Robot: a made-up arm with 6 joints.
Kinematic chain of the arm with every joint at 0, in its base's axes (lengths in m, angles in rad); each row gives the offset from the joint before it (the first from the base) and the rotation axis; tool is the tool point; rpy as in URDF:
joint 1: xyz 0 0 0.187 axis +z
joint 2: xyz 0 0 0 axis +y
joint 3: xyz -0.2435 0 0.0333 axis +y
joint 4: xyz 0.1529 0 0.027 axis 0.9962 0 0.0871
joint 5: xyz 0 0 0 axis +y
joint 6: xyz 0.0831 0 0.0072 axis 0.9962 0 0.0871
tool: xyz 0 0 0 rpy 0 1.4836 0
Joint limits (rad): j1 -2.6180..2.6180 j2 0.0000..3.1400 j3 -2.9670..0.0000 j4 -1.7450..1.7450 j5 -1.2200..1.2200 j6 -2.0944..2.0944
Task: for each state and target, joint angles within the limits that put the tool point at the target. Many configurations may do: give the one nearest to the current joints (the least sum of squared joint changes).
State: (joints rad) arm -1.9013 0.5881 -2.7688 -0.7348 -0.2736 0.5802
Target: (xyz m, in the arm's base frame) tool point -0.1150 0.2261 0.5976
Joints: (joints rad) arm -1.0850 0.7990 -2.6754 -0.7219 -0.0713 0.5802
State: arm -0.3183 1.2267 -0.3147 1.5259 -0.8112 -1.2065
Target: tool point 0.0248 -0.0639 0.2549
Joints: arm -0.3014 0.9268 -0.0516 1.6105 -0.7003 -1.2065
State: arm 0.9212 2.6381 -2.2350 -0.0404 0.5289 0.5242
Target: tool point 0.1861 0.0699 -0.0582
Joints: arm 0.4066 3.1400 -1.4880 -0.1558 0.8120 0.5242
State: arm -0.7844 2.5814 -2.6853 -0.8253 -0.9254 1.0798
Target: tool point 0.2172 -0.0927 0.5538
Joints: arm -0.6427 2.1730 -2.9670 -0.7968 -1.2190 1.0798
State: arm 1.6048 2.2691 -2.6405 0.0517 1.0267 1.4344
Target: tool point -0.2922 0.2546 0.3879
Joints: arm 2.3897 2.2843 -2.6596 0.1932 1.0140 1.4344
